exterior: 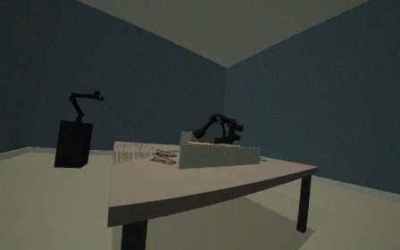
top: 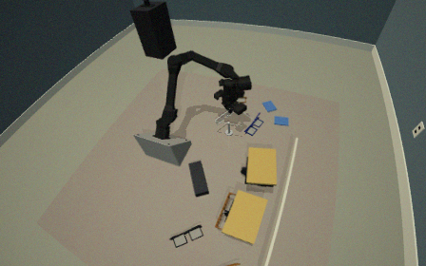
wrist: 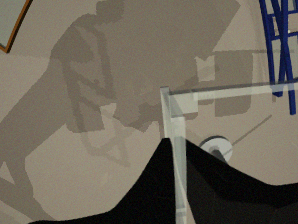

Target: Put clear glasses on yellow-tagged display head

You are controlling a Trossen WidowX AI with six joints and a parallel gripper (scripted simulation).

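Right now the white post is 3 cm ahead of my gripper tip, 8 cm to the right of it and 5 cm below it. Round my gripper tip: black case 3 cm ahead, 38 cm to the right, 5 cm below; long pale board 40 cm ahead, 34 cm to the right, 2 cm below.
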